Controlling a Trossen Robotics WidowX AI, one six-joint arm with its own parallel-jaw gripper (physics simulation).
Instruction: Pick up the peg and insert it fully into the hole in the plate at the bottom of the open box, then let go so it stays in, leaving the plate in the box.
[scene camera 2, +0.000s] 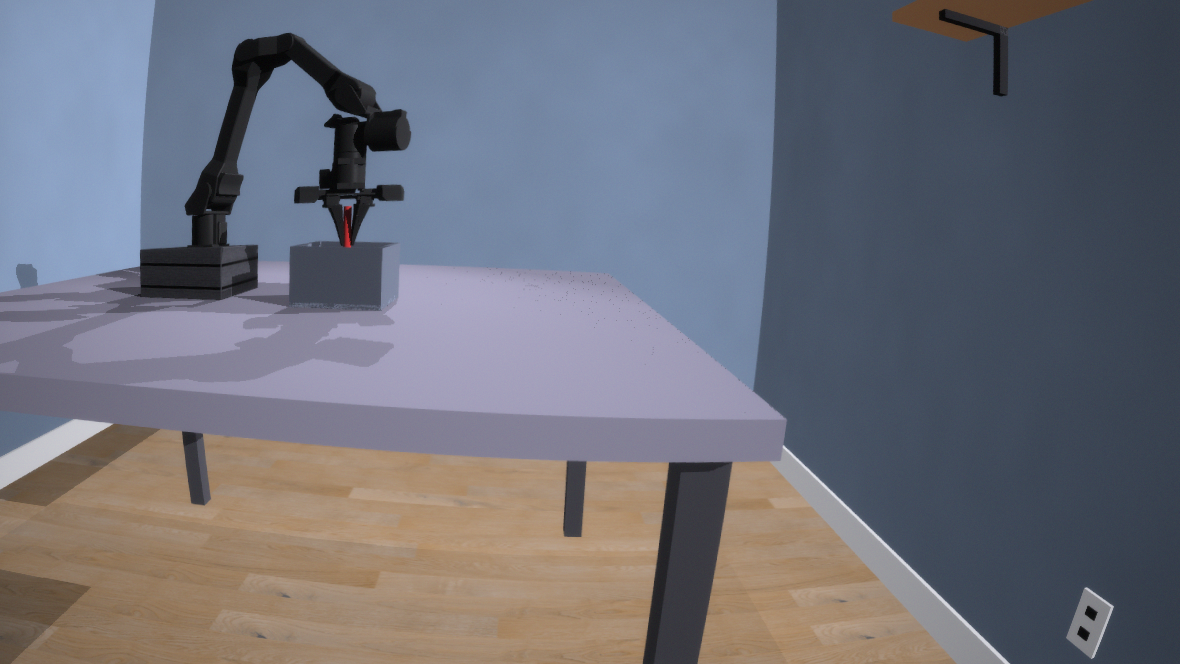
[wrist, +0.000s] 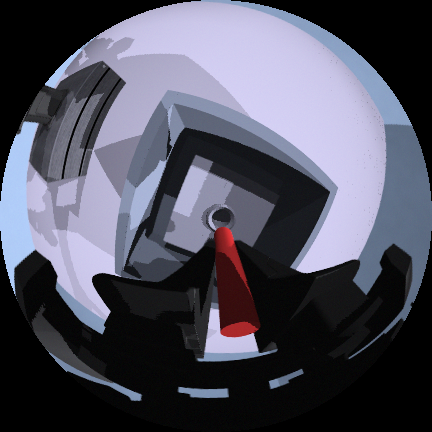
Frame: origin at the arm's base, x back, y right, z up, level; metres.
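Where they show: gripper, fingertip midpoint: (scene camera 2: 347, 245) (wrist: 223, 245); arm's base, origin of the base link: (scene camera 2: 208, 246).
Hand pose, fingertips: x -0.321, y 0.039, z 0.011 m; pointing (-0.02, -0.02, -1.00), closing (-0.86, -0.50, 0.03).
Things, the pixels of their top centre, and the offset from my fingertips. "pt": a spot on its surface instead. Level surfaces: height alone.
- red peg, middle of its top: (wrist: 243, 329) (scene camera 2: 348, 206) dx +0.002, dy -0.002, dz +0.066 m
- grey open box, middle of its top: (wrist: 226, 236) (scene camera 2: 347, 244) dx +0.003, dy -0.008, dz +0.001 m
- light grey square plate, middle of its top: (wrist: 221, 219) dx +0.003, dy -0.008, dz -0.036 m
- plate's round hole with a raised ring, surface spot: (wrist: 205, 218) pt dx +0.015, dy +0.000, dz -0.039 m
- pale lilac table, its level: dz -0.096 m
A red peg (scene camera 2: 347, 224) (wrist: 234, 285) is held upright between the fingertips of my gripper (scene camera 2: 347, 241) (wrist: 223, 245), which is shut on it. The fingertips are at about the height of the rim of the grey open box (scene camera 2: 334, 276) (wrist: 295, 147). In the wrist view a light grey square plate (wrist: 190, 192) lies at the bottom of the box. The plate's round hole with a raised ring (wrist: 205, 218) shows just beyond the peg's lower end and is partly overlapped by it. The peg's lower end is hidden by the box wall in the scene view.
The box stands on the pale lilac table (scene camera 2: 511, 355) (wrist: 280, 65). The dark layered base block (scene camera 2: 198, 270) (wrist: 75, 127) of the arm stands to its left. The box walls (wrist: 145, 165) rise around the plate on all sides.
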